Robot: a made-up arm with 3 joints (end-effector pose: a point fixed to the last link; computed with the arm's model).
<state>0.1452 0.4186 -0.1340</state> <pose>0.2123 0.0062 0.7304 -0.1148 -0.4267 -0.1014</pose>
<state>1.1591 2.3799 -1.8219</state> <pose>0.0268 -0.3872 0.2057 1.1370 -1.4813 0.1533</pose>
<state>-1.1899 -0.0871 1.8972</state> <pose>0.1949 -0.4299 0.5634 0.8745 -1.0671 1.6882</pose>
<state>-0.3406 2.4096 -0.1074</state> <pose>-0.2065 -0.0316 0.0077 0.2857 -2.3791 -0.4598</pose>
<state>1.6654 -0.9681 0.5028</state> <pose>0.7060 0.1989 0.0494 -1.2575 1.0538 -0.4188</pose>
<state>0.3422 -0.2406 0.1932</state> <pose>0.5263 0.1627 0.6039 -0.3163 0.2702 0.1492</pose>
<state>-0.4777 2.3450 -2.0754</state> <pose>0.0473 0.0008 -0.2629 2.5635 -1.1788 -1.3645</pose>
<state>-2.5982 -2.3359 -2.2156</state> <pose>0.7106 0.1636 0.0988 -0.1104 0.9475 0.6378</pose>
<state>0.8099 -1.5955 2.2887</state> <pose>0.6859 0.3248 0.1644 1.1621 1.2518 1.1203</pose>
